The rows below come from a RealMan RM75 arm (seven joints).
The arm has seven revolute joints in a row. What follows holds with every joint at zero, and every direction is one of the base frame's.
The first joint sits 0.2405 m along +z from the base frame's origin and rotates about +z.
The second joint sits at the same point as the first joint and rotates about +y.
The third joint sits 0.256 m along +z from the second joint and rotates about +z.
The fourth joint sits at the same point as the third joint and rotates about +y.
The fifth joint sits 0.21 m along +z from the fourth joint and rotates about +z.
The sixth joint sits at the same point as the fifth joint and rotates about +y.
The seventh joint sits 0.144 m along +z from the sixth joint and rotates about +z.
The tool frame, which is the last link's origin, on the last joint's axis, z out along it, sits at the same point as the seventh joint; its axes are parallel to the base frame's.
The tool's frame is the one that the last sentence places.
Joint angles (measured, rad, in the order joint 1, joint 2, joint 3, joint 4, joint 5, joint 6, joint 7), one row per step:
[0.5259, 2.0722, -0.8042, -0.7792, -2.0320, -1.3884, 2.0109]
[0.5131, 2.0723, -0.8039, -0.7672, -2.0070, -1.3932, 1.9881]
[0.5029, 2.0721, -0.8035, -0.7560, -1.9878, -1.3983, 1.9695]
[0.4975, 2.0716, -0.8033, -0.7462, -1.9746, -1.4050, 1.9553]
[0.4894, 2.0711, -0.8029, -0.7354, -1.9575, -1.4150, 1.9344]
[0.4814, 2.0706, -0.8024, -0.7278, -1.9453, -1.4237, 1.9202]
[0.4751, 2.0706, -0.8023, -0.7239, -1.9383, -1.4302, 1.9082]
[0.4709, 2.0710, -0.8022, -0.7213, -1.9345, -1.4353, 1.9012]
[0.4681, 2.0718, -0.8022, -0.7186, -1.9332, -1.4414, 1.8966]
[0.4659, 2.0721, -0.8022, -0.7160, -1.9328, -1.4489, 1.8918]
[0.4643, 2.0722, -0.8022, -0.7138, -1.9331, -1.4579, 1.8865]
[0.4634, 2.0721, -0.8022, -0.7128, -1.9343, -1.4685, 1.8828]
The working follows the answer.
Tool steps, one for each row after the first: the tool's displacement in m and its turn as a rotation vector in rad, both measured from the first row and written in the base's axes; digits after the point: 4 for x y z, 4 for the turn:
[0.0026, -0.0038, -0.0009, 0.0064, 0.0193, 0.0035]
[0.0048, -0.0072, -0.0018, 0.0102, 0.0349, 0.0058]
[0.0058, -0.0097, -0.0027, 0.0098, 0.0470, 0.0102]
[0.0071, -0.0131, -0.0036, 0.0109, 0.0616, 0.0187]
[0.0087, -0.0162, -0.0041, 0.0111, 0.0729, 0.0226]
[0.0099, -0.0187, -0.0045, 0.0114, 0.0785, 0.0275]
[0.0107, -0.0205, -0.0049, 0.0102, 0.0827, 0.0302]
[0.0110, -0.0222, -0.0058, 0.0059, 0.0868, 0.0326]
[0.0112, -0.0240, -0.0065, 0.0004, 0.0903, 0.0363]
[0.0111, -0.0257, -0.0071, -0.0062, 0.0935, 0.0421]
[0.0107, -0.0273, -0.0075, -0.0141, 0.0967, 0.0487]

Tool pose at each row, in the base's axes (x y z in m, rotation vector in rad; rounded; the steps above come from the unrounded poses):
[0.2642, 0.3559, 0.0090, -2.4774, 1.3105, 0.5924]
[0.2667, 0.3520, 0.0081, -2.4753, 1.3096, 0.6219]
[0.2690, 0.3487, 0.0072, -2.4742, 1.3101, 0.6449]
[0.2700, 0.3462, 0.0062, -2.4780, 1.3095, 0.6617]
[0.2713, 0.3428, 0.0054, -2.4838, 1.3040, 0.6836]
[0.2729, 0.3396, 0.0049, -2.4865, 1.3032, 0.6997]
[0.2741, 0.3372, 0.0045, -2.4900, 1.2991, 0.7084]
[0.2748, 0.3354, 0.0041, -2.4930, 1.2981, 0.7141]
[0.2752, 0.3336, 0.0032, -2.4983, 1.2994, 0.7180]
[0.2754, 0.3319, 0.0025, -2.5057, 1.2996, 0.7209]
[0.2753, 0.3302, 0.0019, -2.5156, 1.2979, 0.7233]
[0.2749, 0.3285, 0.0015, -2.5271, 1.2960, 0.7253]

